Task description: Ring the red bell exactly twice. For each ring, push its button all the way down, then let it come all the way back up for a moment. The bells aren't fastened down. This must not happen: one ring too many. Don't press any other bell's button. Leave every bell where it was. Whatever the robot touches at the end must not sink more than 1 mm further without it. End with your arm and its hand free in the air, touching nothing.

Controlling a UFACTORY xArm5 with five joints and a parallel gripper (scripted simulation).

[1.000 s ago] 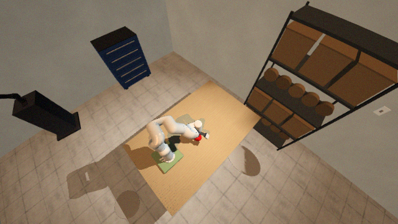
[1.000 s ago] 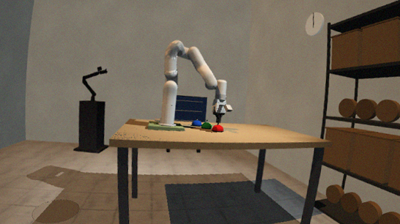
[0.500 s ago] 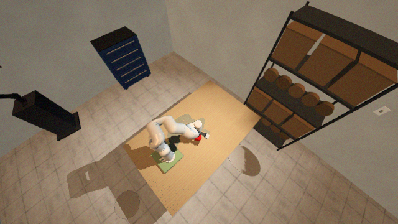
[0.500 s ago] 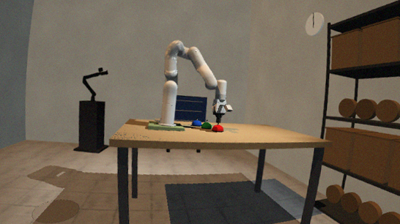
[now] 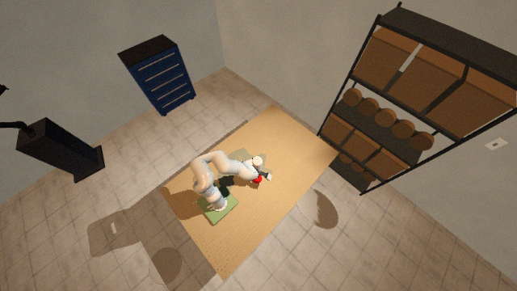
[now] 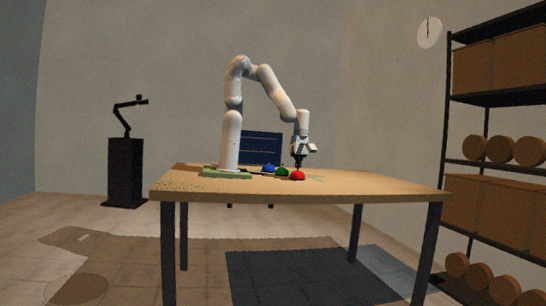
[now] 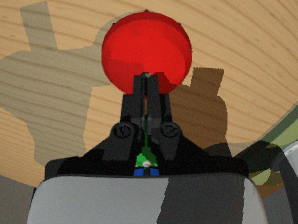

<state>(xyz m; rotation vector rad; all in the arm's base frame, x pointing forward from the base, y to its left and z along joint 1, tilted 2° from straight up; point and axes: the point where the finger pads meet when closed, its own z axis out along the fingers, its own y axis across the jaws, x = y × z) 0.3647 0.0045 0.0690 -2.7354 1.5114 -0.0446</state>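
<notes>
Now: hand 40 mm above the red bell. From my hand the other things lie so: blue bell 140 mm behind, 220 mm to the left, 40 mm below; then green bell 70 mm behind, 110 mm to the left, 40 mm below.
</notes>
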